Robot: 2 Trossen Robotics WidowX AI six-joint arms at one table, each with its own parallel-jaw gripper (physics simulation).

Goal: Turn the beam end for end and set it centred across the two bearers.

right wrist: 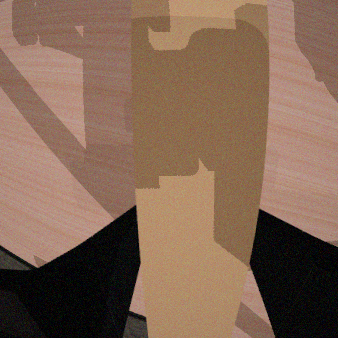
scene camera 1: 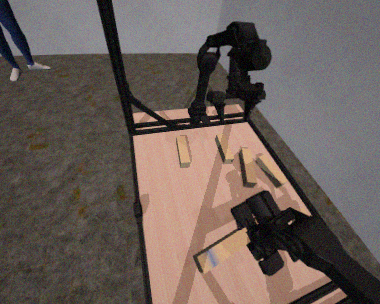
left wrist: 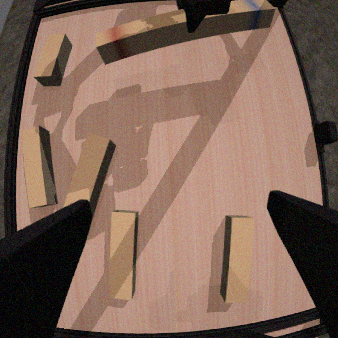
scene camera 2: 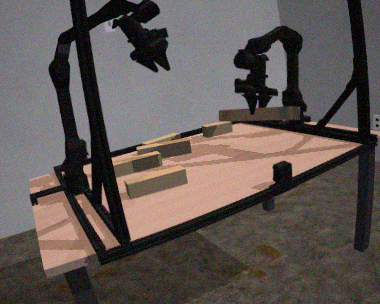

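Where they show: left gripper, fingertip midpoint: (scene camera 1: 234,122) (left wrist: 180,204) (scene camera 2: 163,71); right gripper, fingertip midpoint: (right wrist: 191,212) (scene camera 1: 242,235) (left wrist: 186,24) (scene camera 2: 256,114); left arm's base at its link origin: (scene camera 1: 194,121) (scene camera 2: 78,191); right arm's base at its link origin: (scene camera 2: 296,125).
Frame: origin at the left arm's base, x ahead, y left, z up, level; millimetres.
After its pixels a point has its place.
The beam (scene camera 1: 227,246) @(x 671, y -121, z 126 mm) (scene camera 2: 277,114) @(x 654, y -160, z 108 mm) (left wrist: 150,41) @(x 616, y 19, z 96 mm) (right wrist: 195,115) @(x 646, y -4, z 118 mm) is long and pale, with a red band near one end and a blue band near the other. My right gripper (scene camera 1: 252,234) (scene camera 2: 253,111) @(x 653, y -50, z 98 mm) (right wrist: 191,212) @(x 653, y -50, z 98 mm) is shut on it near mid-length and holds it level above the table. In the left wrist view the red end points left, the blue end right. Two roughly parallel blocks, seemingly the bearers, lie apart: one (scene camera 1: 183,150) @(x 221, y -128, z 25 mm) (scene camera 2: 157,182) @(x 204, y -148, z 8 mm) (left wrist: 240,257) @(x 216, y -128, z 25 mm) and another (scene camera 1: 225,148) @(x 249, y 91, z 25 mm) (scene camera 2: 146,163) @(x 259, y 71, z 2 mm) (left wrist: 122,255) @(x 235, y 92, z 25 mm). My left gripper (scene camera 1: 234,111) (scene camera 2: 161,70) @(x 340, y -3, z 299 mm) (left wrist: 180,204) @(x 340, y -3, z 299 mm) is open and empty, high above them.
Three other blocks lie at the left in the left wrist view: one slanted (left wrist: 91,162) @(x 411, y 143, z 31 mm), one near the edge (left wrist: 36,167) @(x 409, y 268, z 25 mm), and a shorter one (left wrist: 49,52) @(x 685, y 266, z 28 mm) near the beam's red end. A black frame rail (scene camera 2: 200,226) @(x 196, y -379, z -34 mm) borders the table, with upright posts (scene camera 2: 95,120) @(x 22, y -380, z 242 mm).
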